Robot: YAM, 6 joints.
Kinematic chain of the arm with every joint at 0, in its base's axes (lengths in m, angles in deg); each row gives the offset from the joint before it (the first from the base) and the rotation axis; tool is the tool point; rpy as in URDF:
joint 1: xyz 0 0 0.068 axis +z
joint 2: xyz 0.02 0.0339 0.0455 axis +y
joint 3: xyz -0.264 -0.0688 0 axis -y
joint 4: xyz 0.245 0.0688 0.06 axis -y
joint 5: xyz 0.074 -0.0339 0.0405 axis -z
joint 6: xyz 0.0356 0 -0.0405 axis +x
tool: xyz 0 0 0 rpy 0 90 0
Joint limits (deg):
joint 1: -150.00..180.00
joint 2: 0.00..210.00
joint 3: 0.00..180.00
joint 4: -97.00..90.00
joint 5: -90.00..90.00
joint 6: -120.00..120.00
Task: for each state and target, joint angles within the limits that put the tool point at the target. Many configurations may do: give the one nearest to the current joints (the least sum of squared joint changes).
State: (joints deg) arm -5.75 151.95 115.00 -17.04 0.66 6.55
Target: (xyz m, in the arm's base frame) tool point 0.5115 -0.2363 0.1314
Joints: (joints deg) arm -24.68 145.50 118.69 -16.19 1.87 6.55
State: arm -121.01 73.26 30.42 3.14 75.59 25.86
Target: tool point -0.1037 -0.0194 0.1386
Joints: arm -149.68 41.62 7.39 -22.72 90.00 25.86
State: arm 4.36 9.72 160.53 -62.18 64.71 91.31
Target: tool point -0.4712 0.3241 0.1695
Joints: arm -37.25 2.58 172.53 -28.52 49.85 91.31
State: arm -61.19 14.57 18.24 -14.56 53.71 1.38
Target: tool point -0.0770 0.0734 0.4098
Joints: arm -61.75 0.00 58.72 -18.94 68.33 1.38
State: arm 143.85 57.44 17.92 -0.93 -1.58 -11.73
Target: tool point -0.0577 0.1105 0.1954
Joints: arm 119.39 22.45 15.40 -19.23 6.38 -11.73
